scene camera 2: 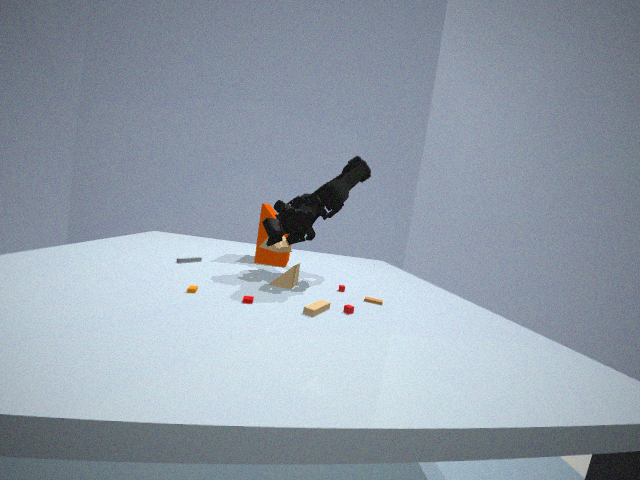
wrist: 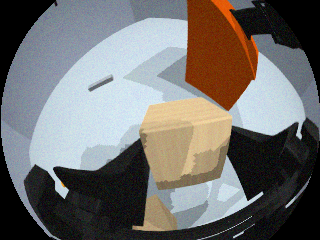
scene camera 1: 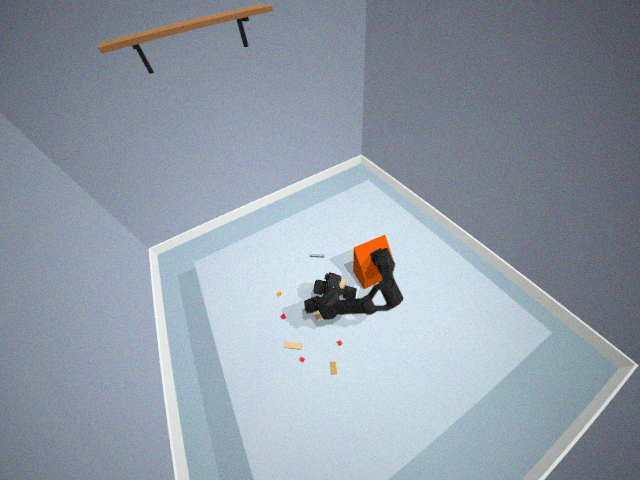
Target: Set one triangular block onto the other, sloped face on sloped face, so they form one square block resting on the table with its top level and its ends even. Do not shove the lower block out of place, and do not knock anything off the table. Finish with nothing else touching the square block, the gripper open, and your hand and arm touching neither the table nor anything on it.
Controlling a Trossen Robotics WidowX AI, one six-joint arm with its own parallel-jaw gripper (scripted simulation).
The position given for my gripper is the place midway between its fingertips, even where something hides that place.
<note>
My gripper (scene camera 2: 275, 245) carries a tan triangular block (wrist: 186, 142). Also in view: a tan triangular block (wrist: 156, 213).
My gripper is seen too in the wrist view (wrist: 184, 133).
</note>
